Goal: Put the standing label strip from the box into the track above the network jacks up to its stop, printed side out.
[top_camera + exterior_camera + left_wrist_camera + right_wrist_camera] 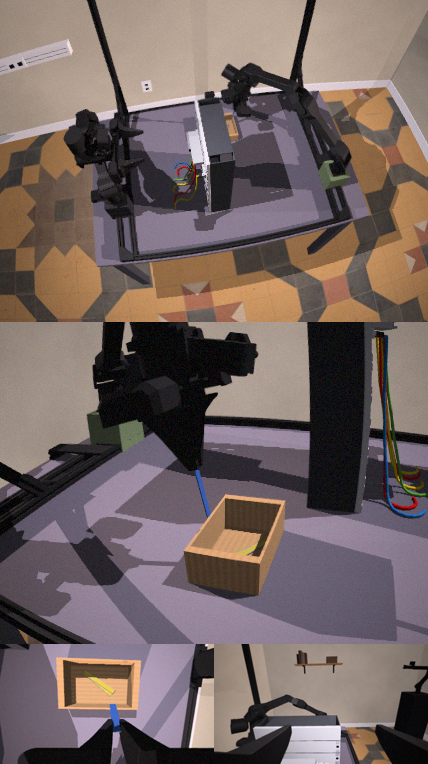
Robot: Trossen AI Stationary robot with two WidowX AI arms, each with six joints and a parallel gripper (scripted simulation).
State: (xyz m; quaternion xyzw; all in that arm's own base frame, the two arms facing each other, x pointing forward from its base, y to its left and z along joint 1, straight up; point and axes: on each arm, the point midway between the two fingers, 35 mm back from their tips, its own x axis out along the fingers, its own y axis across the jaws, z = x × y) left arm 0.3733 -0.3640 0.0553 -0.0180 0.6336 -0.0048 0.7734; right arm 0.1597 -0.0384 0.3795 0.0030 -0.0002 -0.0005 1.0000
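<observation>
The box is 20 mm ahead of my left hand, 50 mm to the right of it and 140 mm below it.
</observation>
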